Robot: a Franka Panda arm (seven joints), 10 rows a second.
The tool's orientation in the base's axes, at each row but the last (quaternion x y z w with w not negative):
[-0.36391, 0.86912, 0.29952, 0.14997]
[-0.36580, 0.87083, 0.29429, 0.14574]
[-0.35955, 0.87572, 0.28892, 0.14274]
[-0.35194, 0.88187, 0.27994, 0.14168]
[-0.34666, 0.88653, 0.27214, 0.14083]
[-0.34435, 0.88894, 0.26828, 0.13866]
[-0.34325, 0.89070, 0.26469, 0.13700]
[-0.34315, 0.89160, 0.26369, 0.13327]
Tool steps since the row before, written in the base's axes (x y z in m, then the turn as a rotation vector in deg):
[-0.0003, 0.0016, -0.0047, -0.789, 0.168, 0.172]
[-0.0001, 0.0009, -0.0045, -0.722, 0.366, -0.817]
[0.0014, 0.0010, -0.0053, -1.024, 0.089, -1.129]
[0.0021, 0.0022, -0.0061, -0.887, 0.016, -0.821]
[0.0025, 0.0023, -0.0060, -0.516, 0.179, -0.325]
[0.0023, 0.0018, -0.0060, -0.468, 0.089, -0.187]
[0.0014, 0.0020, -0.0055, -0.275, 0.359, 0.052]
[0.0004, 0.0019, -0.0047, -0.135, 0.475, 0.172]
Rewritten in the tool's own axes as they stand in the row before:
[0.0016, -0.0008, 0.0046, 0.371, 0.734, -0.061]
[0.0017, -0.0013, 0.0041, 0.680, 0.395, 0.840]
[0.0009, -0.0026, 0.0049, 1.186, 0.325, 0.905]
[0.0000, -0.0026, 0.0063, 0.990, 0.307, 0.622]
[-0.0004, -0.0026, 0.0064, 0.418, 0.341, 0.336]
[0.0000, -0.0028, 0.0061, 0.372, 0.305, 0.175]
[0.0002, -0.0018, 0.0057, -0.016, 0.432, 0.143]
[0.0006, -0.0009, 0.0050, -0.231, 0.454, 0.117]

